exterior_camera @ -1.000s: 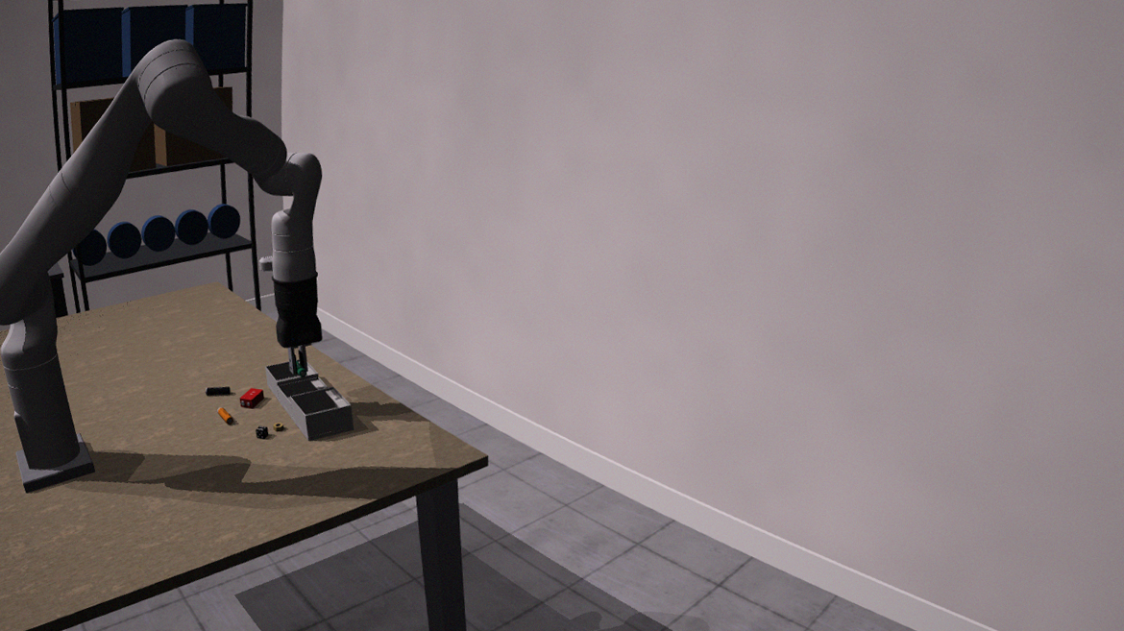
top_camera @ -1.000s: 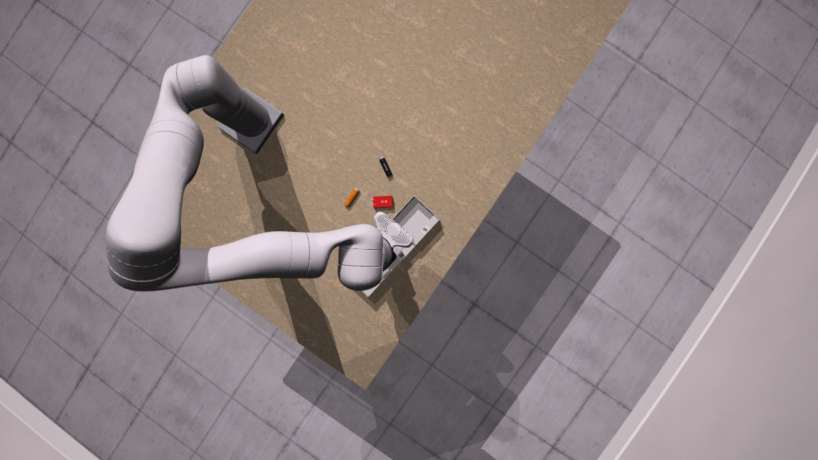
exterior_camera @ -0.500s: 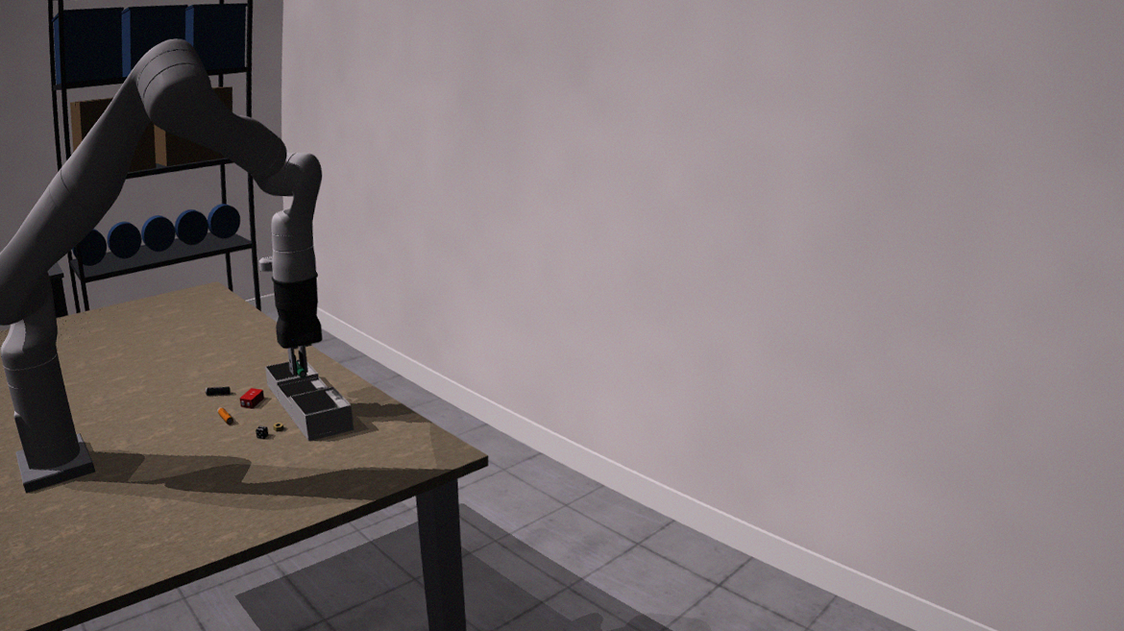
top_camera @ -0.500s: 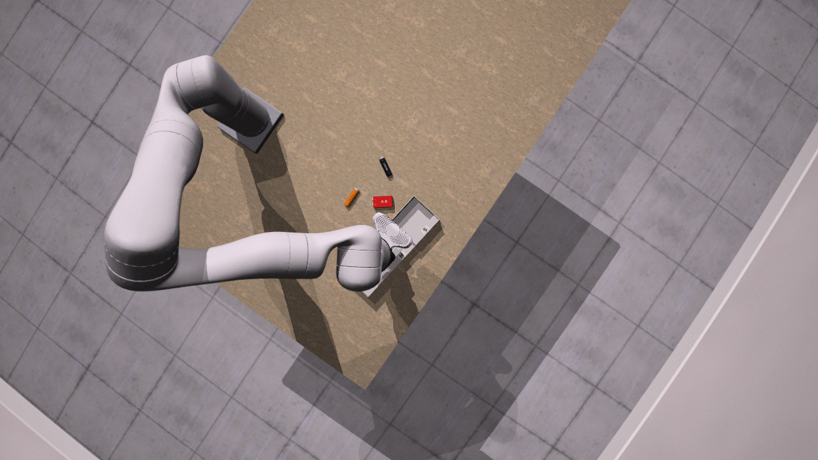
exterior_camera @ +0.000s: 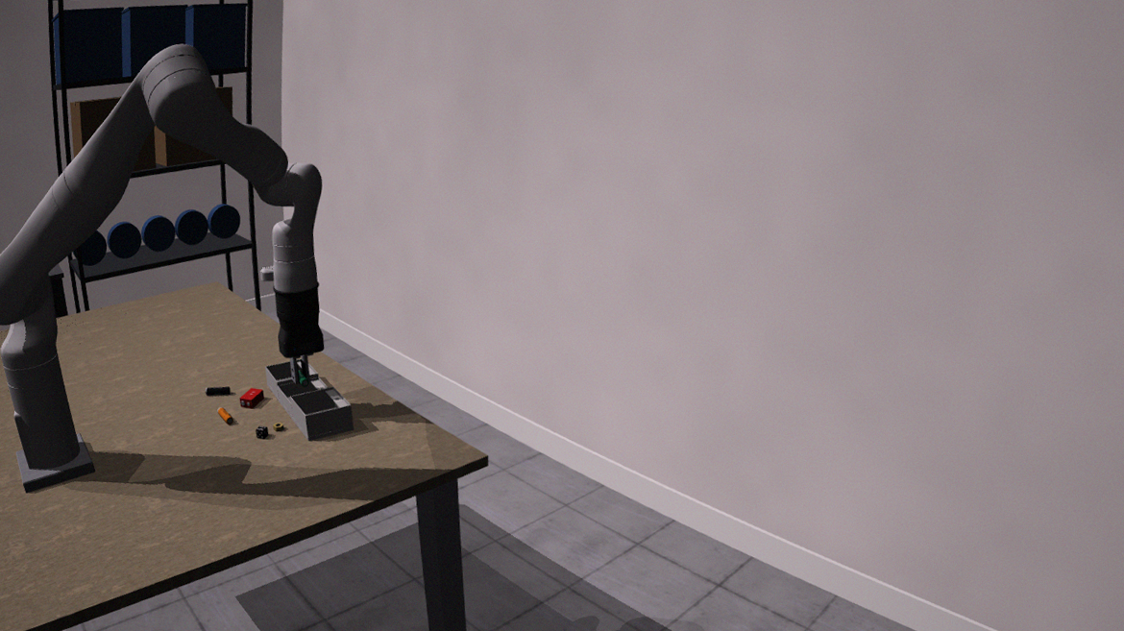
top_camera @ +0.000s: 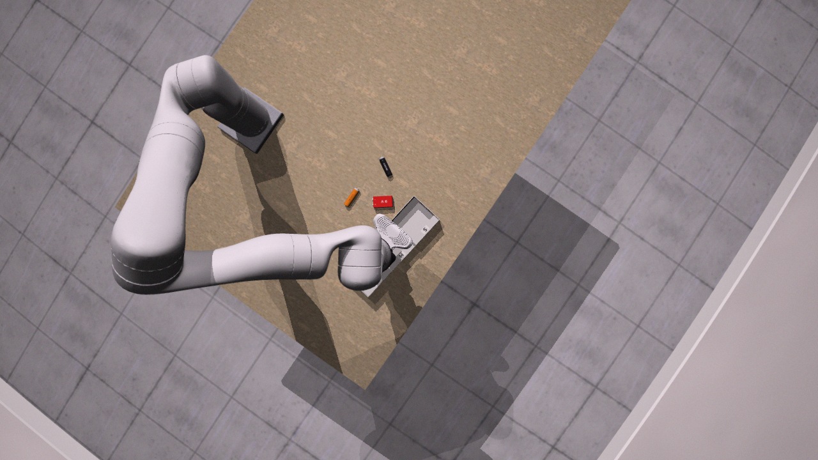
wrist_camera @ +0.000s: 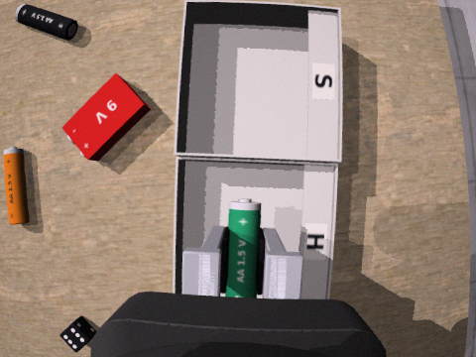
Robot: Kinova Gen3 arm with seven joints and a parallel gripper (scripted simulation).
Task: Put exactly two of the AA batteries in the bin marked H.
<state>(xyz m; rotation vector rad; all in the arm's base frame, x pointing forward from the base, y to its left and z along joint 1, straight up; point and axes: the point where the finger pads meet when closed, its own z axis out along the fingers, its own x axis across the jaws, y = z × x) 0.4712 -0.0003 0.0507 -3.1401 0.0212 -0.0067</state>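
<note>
The bin row is 1 cm ahead of my hand and 5 cm below it. The rest, counted from my hand: green AA battery (1 cm below); red 9 V battery (9 cm behind, 6 cm to the left, 6 cm below); yellow nut (7 cm behind, 6 cm to the right, 7 cm below).
</note>
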